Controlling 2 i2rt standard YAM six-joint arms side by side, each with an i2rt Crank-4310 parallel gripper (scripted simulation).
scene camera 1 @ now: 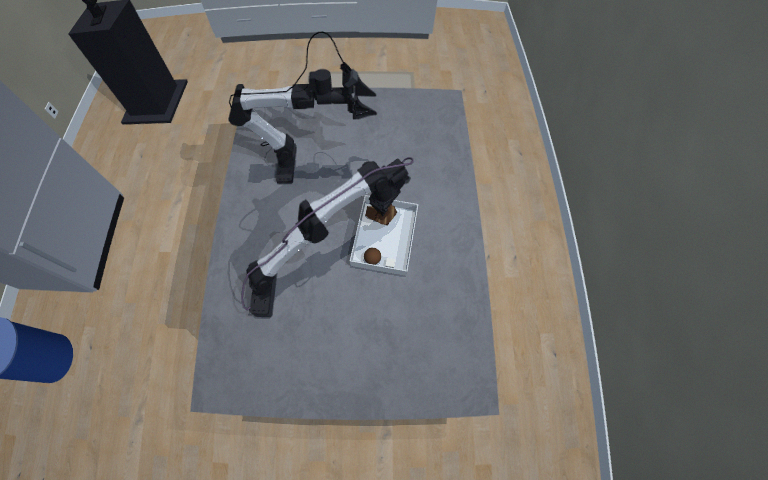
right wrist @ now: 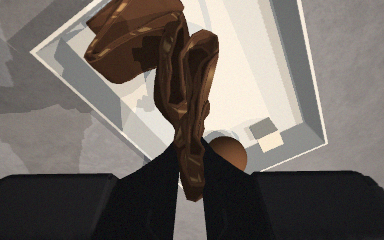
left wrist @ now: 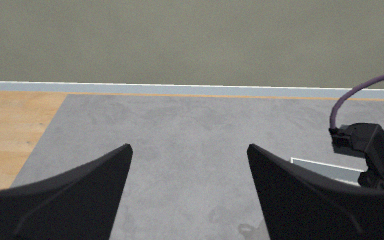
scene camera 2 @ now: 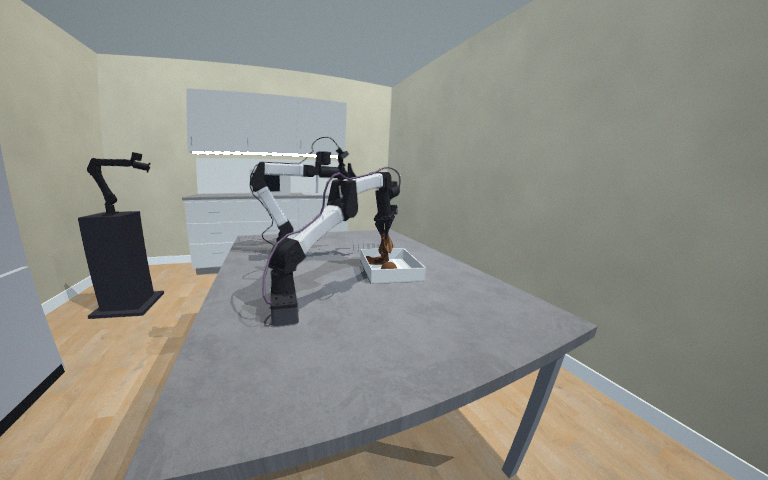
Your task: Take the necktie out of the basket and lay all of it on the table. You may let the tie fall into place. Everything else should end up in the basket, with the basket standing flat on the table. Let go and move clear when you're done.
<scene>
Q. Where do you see a brown ball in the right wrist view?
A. At 229, 148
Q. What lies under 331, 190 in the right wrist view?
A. My right gripper.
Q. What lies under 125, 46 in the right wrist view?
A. A brown necktie.
</scene>
